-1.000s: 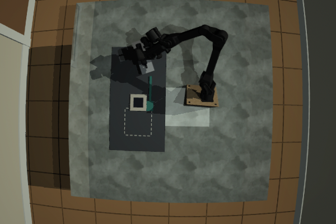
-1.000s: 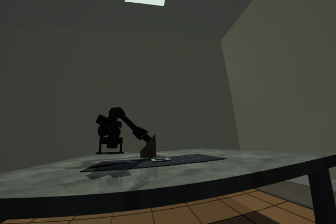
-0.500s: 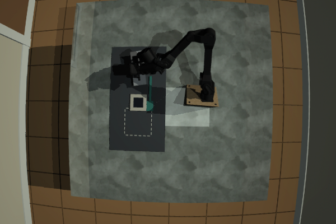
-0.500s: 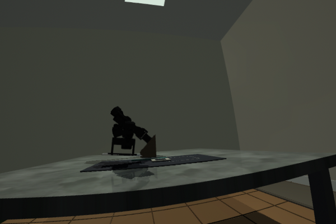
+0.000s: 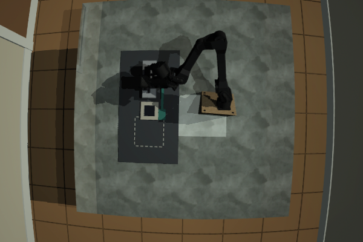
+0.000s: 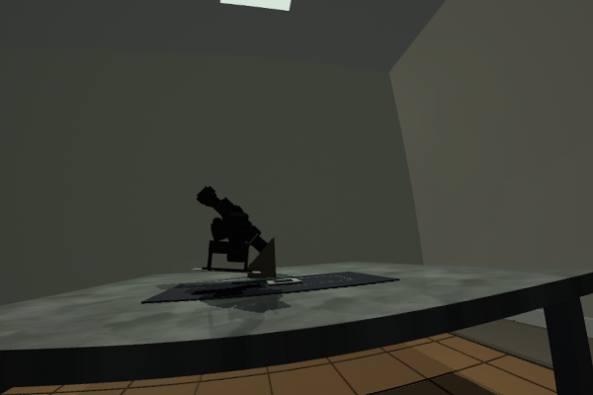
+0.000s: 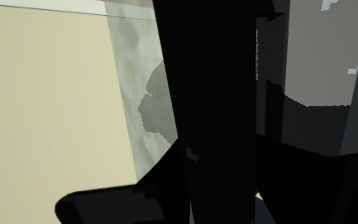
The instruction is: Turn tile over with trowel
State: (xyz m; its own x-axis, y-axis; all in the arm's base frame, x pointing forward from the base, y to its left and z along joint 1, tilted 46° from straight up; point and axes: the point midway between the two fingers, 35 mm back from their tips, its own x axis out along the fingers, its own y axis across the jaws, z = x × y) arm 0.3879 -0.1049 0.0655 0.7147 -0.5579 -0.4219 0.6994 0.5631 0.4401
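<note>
Now: the dark mat 120 mm to the left of my gripper tip, 110 mm below it and 20 mm behind it. The rest, counted from my gripper tip: teal trowel: 110 mm to the left, 90 mm below, 90 mm behind; then tile: 150 mm to the left, 90 mm below, 20 mm behind.
</note>
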